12 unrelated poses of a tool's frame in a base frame.
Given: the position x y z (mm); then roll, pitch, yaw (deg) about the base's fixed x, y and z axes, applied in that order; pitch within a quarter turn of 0, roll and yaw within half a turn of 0.
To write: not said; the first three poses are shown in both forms.
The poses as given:
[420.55 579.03 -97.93 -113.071 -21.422 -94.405]
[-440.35 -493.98 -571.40 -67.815 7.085 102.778]
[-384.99 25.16 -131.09 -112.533 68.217 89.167]
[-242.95 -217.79 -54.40 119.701 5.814 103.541]
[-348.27 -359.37 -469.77 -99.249 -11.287 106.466]
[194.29 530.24 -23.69 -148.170 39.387 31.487]
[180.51 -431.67 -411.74 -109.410 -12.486 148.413]
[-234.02 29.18 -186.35 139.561 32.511 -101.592]
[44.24 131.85 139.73 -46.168 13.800 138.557]
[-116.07 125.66 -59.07 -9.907 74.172 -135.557]
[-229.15 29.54 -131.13 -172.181 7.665 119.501]
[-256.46 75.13 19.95 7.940 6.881 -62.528]
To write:
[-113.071 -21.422 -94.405 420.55 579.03 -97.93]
[-67.815 7.085 102.778 -440.35 -493.98 -571.40]
[-112.533 68.217 89.167 -384.99 25.16 -131.09]
[119.701 5.814 103.541 -242.95 -217.79 -54.40]
[-99.249 -11.287 106.466 -348.27 -359.37 -469.77]
[-148.170 39.387 31.487 194.29 530.24 -23.69]
[-109.410 -12.486 148.413 180.51 -431.67 -411.74]
[139.561 32.511 -101.592 -234.02 29.18 -186.35]
[-46.168 13.800 138.557 44.24 131.85 139.73]
[-9.907 74.172 -135.557 -116.07 125.66 -59.07]
[-172.181 7.665 119.501 -229.15 29.54 -131.13]
[7.940 6.881 -62.528 -256.46 75.13 19.95]

